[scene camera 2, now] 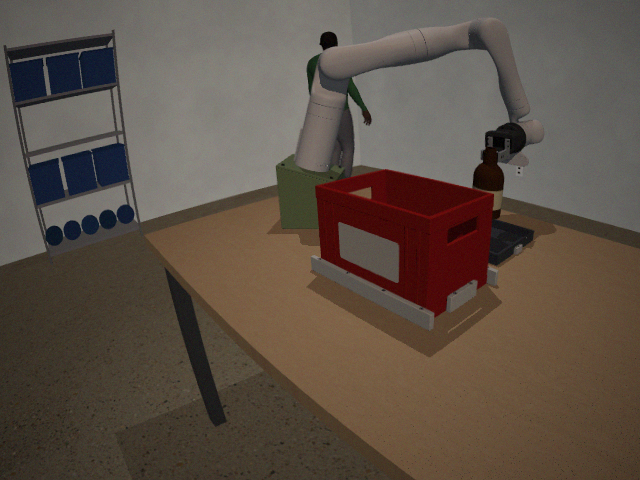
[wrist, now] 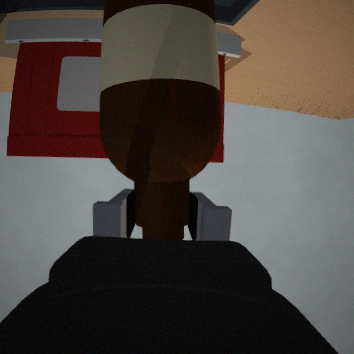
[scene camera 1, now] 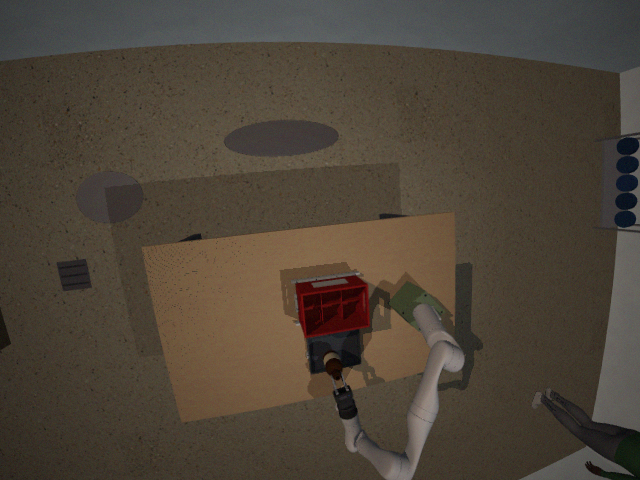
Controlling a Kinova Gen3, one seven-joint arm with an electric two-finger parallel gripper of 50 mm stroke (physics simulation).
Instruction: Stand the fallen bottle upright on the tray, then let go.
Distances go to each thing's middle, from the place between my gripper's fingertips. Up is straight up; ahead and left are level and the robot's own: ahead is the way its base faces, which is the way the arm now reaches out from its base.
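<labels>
My hand is 60 mm above the brown bottle (scene camera 2: pixel 488 176).
</labels>
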